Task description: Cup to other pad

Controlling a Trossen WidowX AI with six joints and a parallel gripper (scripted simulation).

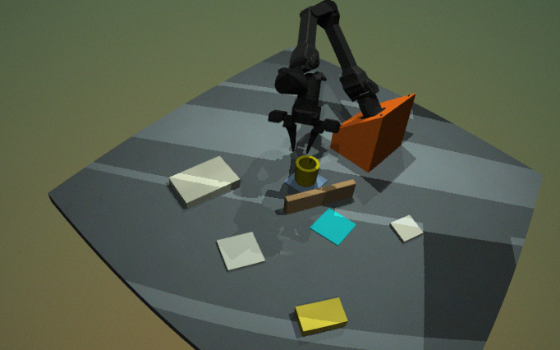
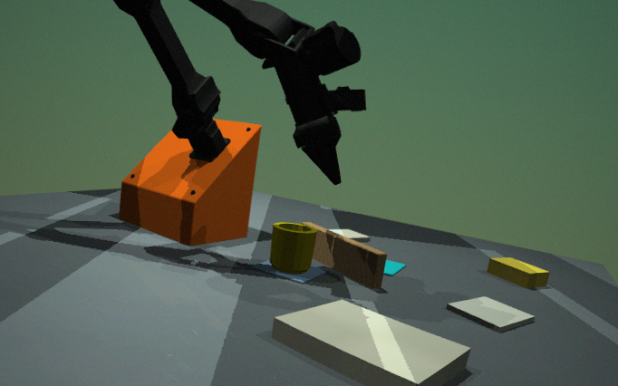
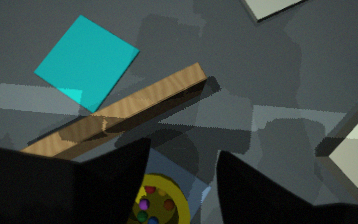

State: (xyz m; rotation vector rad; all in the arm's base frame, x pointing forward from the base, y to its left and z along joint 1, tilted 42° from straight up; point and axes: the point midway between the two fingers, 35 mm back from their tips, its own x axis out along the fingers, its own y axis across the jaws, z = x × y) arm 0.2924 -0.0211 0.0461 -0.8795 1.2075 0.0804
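Now: gripper tip 60 mm past the yellow cup, 10 mm to the left of it and 120 mm above it. Also, from my gripper tip: light blue pad 60 mm behind, 10 mm to the right, 160 mm below; then orange marble 50 mm behind, 20 mm to the right, 140 mm below; then wooden bar 20 mm behind, 80 mm to the left, 140 mm below.
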